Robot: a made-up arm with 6 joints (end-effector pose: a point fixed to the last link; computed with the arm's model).
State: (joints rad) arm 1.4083 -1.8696 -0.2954 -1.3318 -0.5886 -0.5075
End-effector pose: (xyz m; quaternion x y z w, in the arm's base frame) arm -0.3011 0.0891 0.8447 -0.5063 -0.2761 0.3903 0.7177
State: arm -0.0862 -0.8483 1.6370 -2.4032 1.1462 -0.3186
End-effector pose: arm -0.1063 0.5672 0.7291 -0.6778 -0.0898 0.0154 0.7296
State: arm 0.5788 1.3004 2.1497 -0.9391 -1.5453 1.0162
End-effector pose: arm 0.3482 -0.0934 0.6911 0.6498 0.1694 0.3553 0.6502
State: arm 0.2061 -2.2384 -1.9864 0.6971 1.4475 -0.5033
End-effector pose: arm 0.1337 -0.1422 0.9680 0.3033 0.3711 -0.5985 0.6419
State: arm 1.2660 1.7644 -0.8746 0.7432 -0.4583 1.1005
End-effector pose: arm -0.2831 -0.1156 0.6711 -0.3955 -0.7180 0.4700 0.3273
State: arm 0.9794 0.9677 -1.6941 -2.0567 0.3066 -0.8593
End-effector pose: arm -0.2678 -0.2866 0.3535 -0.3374 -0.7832 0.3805 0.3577
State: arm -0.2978 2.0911 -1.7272 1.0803 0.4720 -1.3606
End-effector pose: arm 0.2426 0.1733 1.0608 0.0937 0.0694 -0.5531 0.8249
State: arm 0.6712 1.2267 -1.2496 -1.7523 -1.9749 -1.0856
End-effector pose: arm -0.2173 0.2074 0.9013 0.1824 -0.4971 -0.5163 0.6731
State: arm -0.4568 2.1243 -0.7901 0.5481 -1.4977 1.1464
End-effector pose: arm -0.0046 0.0548 0.3511 -0.5158 0.8366 0.1810 0.0353
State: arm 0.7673 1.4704 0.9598 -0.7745 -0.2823 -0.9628
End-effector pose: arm 0.0354 0.3263 0.4134 -0.7262 0.5499 0.1177 0.3954
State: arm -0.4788 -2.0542 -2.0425 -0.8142 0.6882 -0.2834
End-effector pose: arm -0.0262 -0.2173 0.8792 0.3423 0.5158 -0.6266 0.4735
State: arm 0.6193 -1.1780 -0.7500 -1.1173 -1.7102 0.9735
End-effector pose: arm -0.0922 0.2934 0.7434 -0.1112 -0.6740 -0.7146 0.1506
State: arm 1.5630 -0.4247 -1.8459 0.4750 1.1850 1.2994
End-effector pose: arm 0.0155 -0.1066 0.4861 0.1564 0.9241 -0.0564 0.3439
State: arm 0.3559 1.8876 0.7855 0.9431 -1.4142 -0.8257
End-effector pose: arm 0.4334 -0.1855 0.3918 0.7677 0.5247 0.2705 0.2492
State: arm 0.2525 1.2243 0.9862 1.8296 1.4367 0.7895
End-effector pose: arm -0.0656 -0.2247 0.5769 0.5848 0.5050 -0.5381 0.3368
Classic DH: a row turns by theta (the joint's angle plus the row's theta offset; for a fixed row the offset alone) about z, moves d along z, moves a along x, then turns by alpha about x. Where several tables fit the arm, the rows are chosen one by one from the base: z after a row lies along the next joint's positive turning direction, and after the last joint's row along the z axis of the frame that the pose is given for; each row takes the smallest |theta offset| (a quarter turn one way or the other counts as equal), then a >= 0, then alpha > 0; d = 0 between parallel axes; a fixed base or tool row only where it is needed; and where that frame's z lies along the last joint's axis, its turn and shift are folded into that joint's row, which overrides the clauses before.
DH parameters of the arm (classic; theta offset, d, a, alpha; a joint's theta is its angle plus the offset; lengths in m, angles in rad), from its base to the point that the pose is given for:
base (fixed): -1.3284 0.9203 -0.0313 2.8898
joint 1: -0.1887 0.2689 -0.0289 2.0122
joint 2: 0.0426 0.1276 0.0225 1.2072
joint 3: 1.129 0.0746 0.037 -1.5792
joint 4: -0.7062 -0.0081 -0.0273 -2.5884
joint 5: 0.8825 -0.1114 -0.2113 2.3529
joint 6: -0.3202 -0.2016 0.1277 2.5275
tool (fixed): -1.5682 0.1952 0 0

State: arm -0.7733 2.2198 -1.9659 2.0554 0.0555 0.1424
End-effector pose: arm 0.3080 0.1493 0.3974 -0.8038 0.4068 -0.4226 0.0994
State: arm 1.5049 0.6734 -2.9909 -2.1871 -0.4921 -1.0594
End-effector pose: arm -0.0012 0.3996 0.6128 -0.6761 0.0232 -0.1658 0.7175
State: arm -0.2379 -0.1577 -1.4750 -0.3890 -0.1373 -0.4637
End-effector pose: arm -0.1784 0.2833 0.4349 0.1791 -0.8977 -0.2478 0.3172
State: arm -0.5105 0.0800 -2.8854 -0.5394 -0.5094 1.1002
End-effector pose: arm -0.1011 0.3732 0.6985 -0.1423 0.5490 0.7979 0.2043
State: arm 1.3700 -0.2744 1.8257 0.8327 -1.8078 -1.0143
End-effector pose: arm 0.4160 -0.1664 1.0416 0.2068 0.5208 -0.2611 0.7861
